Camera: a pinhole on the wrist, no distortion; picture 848 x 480 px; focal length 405.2 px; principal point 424.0 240.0 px. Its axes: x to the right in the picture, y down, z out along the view. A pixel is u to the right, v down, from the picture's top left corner.
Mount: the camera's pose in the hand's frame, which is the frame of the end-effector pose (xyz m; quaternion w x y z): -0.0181 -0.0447 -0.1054 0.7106 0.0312 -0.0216 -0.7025
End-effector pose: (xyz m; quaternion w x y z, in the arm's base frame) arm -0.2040 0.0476 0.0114 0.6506 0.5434 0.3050 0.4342
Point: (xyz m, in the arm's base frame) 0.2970 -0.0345 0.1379
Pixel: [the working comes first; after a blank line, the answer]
In the camera's frame: -0.0539 0.2182 0.5899

387 390
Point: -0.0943 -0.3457 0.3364
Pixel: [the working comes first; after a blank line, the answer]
In the camera's frame: -0.3311 -0.2244 0.4610

133 43
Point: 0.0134 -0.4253 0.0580
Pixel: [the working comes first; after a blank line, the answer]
In the camera's frame: -0.0343 -0.2678 0.5348

398 37
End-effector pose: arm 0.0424 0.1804 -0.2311 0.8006 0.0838 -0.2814 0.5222
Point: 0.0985 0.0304 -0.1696
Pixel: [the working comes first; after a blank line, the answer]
In the camera's frame: 0.0775 -0.0363 0.2045

578 168
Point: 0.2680 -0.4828 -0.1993
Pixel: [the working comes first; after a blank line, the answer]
In the camera's frame: 0.4423 -0.4001 0.3705

outside the picture
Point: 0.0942 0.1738 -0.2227
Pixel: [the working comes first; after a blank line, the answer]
In the camera's frame: 0.0044 0.0398 0.0937

443 412
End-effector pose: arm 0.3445 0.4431 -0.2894 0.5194 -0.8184 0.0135 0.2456
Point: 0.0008 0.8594 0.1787
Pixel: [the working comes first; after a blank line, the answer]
In the camera's frame: 0.4360 -0.3529 0.4698

outside the picture
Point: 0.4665 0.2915 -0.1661
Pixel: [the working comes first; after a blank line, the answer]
In the camera's frame: 0.0253 0.0299 -0.1159

behind the camera
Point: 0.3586 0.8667 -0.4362
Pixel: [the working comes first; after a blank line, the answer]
In the camera's frame: 0.0258 0.2277 0.4975

445 425
